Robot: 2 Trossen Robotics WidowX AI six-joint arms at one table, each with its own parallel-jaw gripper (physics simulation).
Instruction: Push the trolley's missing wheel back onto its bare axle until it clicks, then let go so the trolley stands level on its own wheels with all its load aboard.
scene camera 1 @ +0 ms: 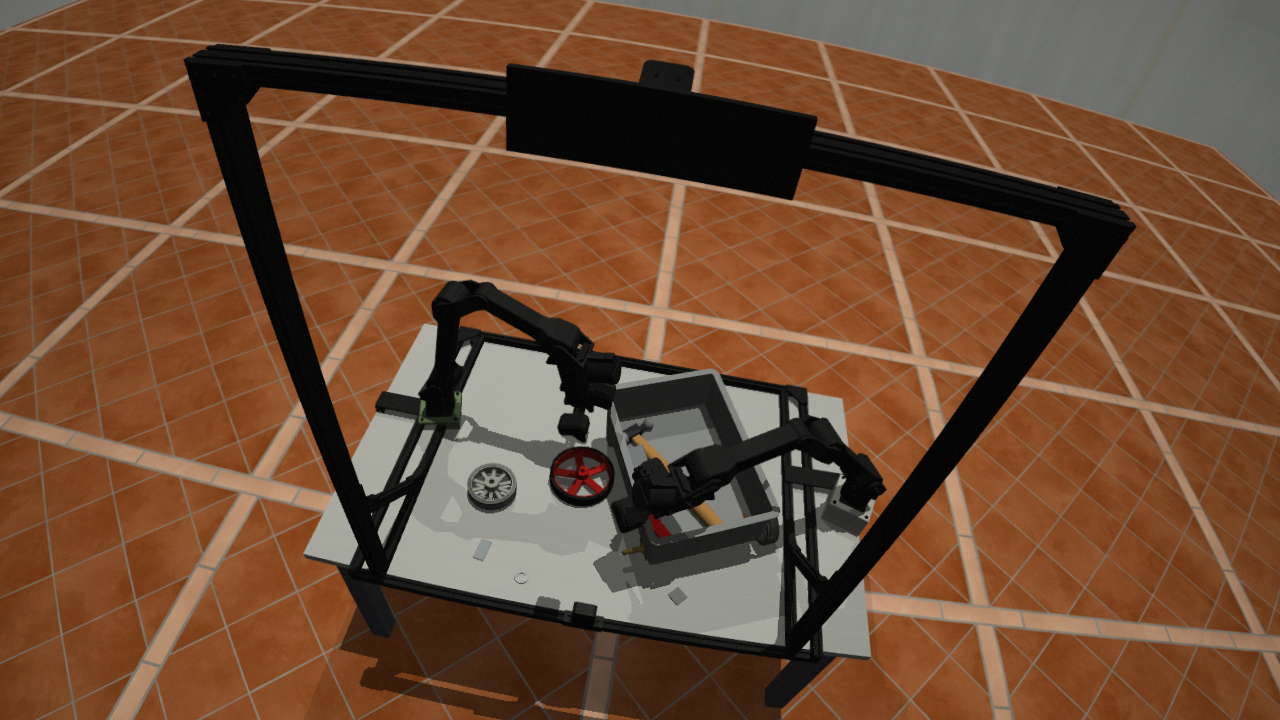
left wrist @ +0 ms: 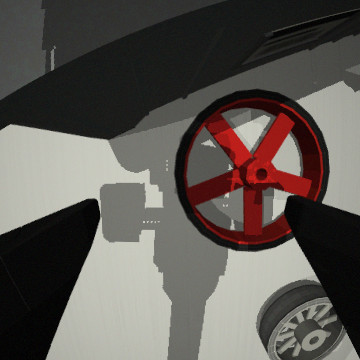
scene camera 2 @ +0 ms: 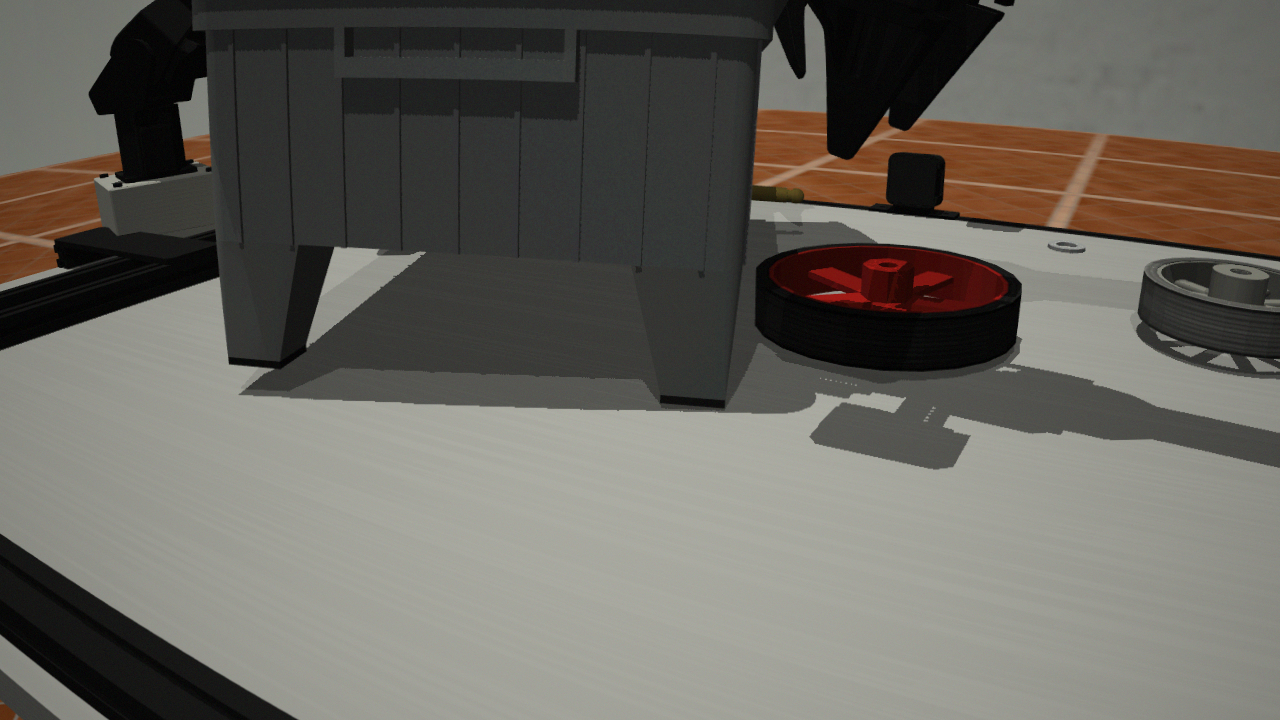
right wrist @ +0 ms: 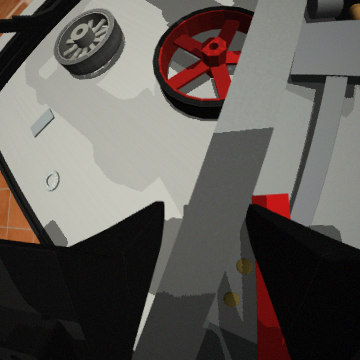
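Seen in the pictures: left gripper, fingertip midpoint: [scene camera 1: 587,426] [left wrist: 193,206] [scene camera 2: 871,141]; right gripper, fingertip midpoint: [scene camera 2: 773,83] [right wrist: 205,210]; left arm's base, origin of the base link: [scene camera 1: 440,406]; right arm's base, origin of the base link: [scene camera 1: 854,497] [scene camera 2: 155,174].
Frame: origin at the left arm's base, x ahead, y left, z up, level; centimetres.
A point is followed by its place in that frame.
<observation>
The grey trolley [scene camera 1: 707,543] {x 57.4, y -45.2, z 7.1 cm} [scene camera 2: 465,179] {x 52.5, y -7.4, z 8.0 cm} [left wrist: 125,80] {x 40.5, y -13.5, z 10.9 cm} [right wrist: 250,75] {x 42.4, y -33.5, z 14.7 cm} looks about level, on two legs at its near end in scene camera 2. A brass axle [scene camera 1: 632,550] {x 42.7, y -42.6, z 1.4 cm} [scene camera 2: 778,192] {x 42.4, y -41.9, z 1.1 cm} sticks out bare at one corner. A black-tyred red wheel [scene camera 1: 582,471] {x 33.9, y -20.9, z 0.2 cm} [scene camera 2: 886,279] {x 34.0, y -19.9, z 0.8 cm} [left wrist: 253,200] {x 31.2, y -20.7, z -0.6 cm} [right wrist: 214,55] {x 34.6, y -22.5, z 1.1 cm} lies flat beside the trolley. A smaller grey wheel [scene camera 1: 492,481] {x 13.3, y -23.1, z 0.6 cm} [scene camera 2: 1239,284] {x 13.7, y -22.2, z 1.2 cm} [right wrist: 85,40] {x 14.6, y -24.5, z 0.7 cm} lies farther off. My left gripper [scene camera 2: 877,134] {x 35.1, y -14.6, z 9.0 cm} [left wrist: 193,206] {x 35.1, y -14.6, z 9.0 cm} is open and empty, above the table by the red wheel. My right gripper [right wrist: 205,210] {x 42.4, y -37.7, z 9.9 cm} is shut on the trolley's side wall near the axle corner.
In the trolley lie a hammer [scene camera 1: 648,452] {x 48.8, y -20.6, z 6.3 cm}, an orange handle [scene camera 1: 707,514] {x 59.2, y -37.8, z 6.2 cm} and a red item [scene camera 1: 660,528] {x 48.5, y -40.1, z 5.6 cm} [right wrist: 272,205] {x 45.8, y -35.4, z 5.7 cm}. A small plate [scene camera 1: 481,549] {x 10.9, y -38.4, z -2.5 cm}, a ring [scene camera 1: 520,578] {x 19.0, y -46.1, z -2.5 cm} [scene camera 2: 1065,246] {x 19.6, y -43.9, z -2.5 cm} and a grey square [scene camera 1: 677,596] {x 51.5, y -52.1, z -2.6 cm} lie on the table. A black frame surrounds the table.
</observation>
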